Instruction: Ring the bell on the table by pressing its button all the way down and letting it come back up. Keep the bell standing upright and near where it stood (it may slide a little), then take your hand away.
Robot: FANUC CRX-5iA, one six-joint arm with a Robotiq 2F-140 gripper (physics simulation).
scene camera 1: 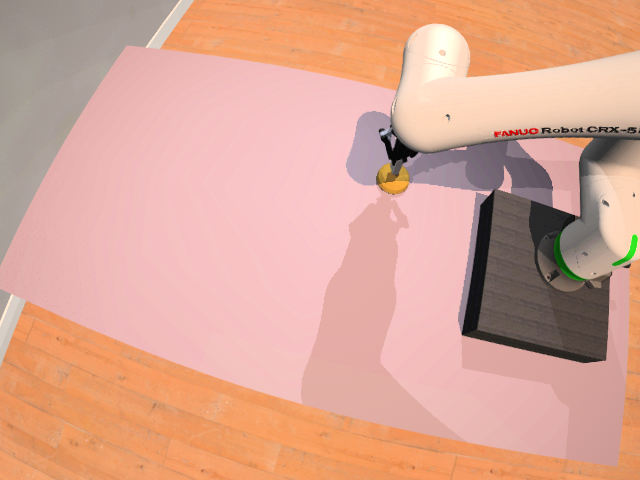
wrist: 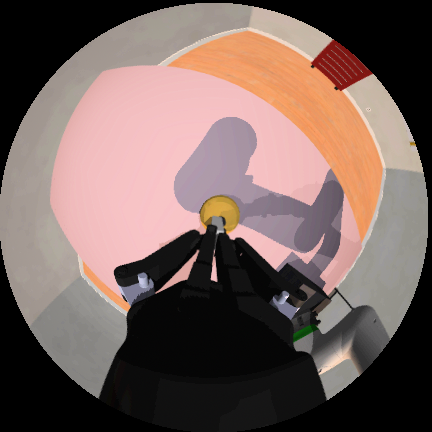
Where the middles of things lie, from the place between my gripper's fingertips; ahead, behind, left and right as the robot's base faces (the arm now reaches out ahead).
Labels:
I see the round yellow bell (wrist: 219, 205) 1 cm behind my hand, 1 cm to the right of it and 3 cm below it.

